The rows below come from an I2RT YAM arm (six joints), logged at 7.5 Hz.
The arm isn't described. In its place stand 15 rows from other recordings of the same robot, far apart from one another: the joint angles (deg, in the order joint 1, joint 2, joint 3, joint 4, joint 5, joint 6), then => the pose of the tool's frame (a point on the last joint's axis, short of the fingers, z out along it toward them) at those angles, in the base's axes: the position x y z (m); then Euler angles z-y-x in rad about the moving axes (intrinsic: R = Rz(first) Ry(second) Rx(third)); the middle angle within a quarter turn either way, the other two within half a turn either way.
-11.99 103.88 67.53 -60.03 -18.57 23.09 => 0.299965 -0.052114 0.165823 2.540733 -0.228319 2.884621
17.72 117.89 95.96 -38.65 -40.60 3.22 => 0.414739 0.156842 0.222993 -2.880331 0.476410 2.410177
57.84 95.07 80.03 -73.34 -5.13 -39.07 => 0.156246 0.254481 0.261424 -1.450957 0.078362 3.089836
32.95 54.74 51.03 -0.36 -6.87 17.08 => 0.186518 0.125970 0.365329 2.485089 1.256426 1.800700
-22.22 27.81 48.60 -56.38 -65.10 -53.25 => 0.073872 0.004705 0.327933 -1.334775 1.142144 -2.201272
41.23 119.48 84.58 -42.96 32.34 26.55 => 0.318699 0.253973 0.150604 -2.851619 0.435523 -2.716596
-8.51 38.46 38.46 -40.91 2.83 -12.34 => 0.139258 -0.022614 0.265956 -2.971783 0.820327 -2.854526
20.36 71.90 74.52 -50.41 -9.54 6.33 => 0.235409 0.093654 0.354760 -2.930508 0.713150 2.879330
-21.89 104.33 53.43 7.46 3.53 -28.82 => 0.338749 -0.138470 0.141683 -2.866782 0.663339 -2.628014
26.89 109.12 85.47 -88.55 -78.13 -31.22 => 0.273423 0.177718 0.244323 -2.564285 0.147047 1.764528
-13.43 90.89 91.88 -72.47 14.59 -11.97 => 0.292121 -0.078974 0.338858 3.116652 0.264255 -2.826073
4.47 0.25 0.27 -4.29 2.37 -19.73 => 0.110024 0.007125 0.166581 -1.736871 1.215783 -1.786481
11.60 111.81 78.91 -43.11 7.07 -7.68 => 0.375874 0.072683 0.169818 -2.802641 0.225530 -2.986388
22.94 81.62 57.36 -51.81 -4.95 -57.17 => 0.234459 0.102568 0.222472 -1.716492 0.202264 -2.980753
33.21 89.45 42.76 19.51 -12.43 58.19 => 0.268503 0.184930 0.190689 2.602972 0.395582 2.075346
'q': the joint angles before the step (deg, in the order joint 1, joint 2, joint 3, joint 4, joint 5, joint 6). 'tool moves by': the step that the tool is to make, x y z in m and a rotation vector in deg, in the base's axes. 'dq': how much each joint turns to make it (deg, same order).
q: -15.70, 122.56, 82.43, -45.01, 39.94, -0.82
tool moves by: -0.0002, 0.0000, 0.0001, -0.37, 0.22, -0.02
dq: 0.02, 0.01, 0.00, -0.11, 0.42, 0.01
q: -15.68, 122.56, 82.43, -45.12, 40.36, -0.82
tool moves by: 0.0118, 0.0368, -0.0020, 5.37, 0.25, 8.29
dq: 5.18, 0.00, -0.01, 0.60, -5.43, -3.35
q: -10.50, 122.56, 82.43, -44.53, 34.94, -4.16
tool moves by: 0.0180, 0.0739, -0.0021, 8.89, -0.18, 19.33
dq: 9.99, 0.01, 0.02, 4.03, -9.99, -9.40
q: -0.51, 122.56, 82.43, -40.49, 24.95, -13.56
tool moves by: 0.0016, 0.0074, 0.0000, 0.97, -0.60, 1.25
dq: 0.96, 0.02, 0.04, 0.63, -1.00, -0.13
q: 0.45, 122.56, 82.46, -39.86, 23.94, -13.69
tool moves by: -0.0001, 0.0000, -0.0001, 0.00, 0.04, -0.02
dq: 0.00, 0.01, -0.01, -0.03, 0.00, 0.02
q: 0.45, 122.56, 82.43, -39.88, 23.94, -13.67
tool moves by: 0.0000, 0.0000, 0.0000, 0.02, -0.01, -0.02
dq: 0.00, 0.00, 0.00, 0.00, -0.02, 0.02
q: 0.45, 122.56, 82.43, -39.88, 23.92, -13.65
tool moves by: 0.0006, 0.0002, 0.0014, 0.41, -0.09, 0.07
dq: -0.01, -0.06, 0.27, -0.24, -0.42, 0.00
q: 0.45, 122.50, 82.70, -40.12, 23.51, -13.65
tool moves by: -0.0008, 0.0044, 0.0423, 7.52, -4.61, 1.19
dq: 0.00, -5.40, 1.89, -2.77, -7.56, 0.46
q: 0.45, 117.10, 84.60, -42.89, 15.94, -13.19
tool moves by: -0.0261, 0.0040, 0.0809, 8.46, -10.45, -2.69
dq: -0.01, -12.82, 0.01, -3.47, -7.02, 5.42
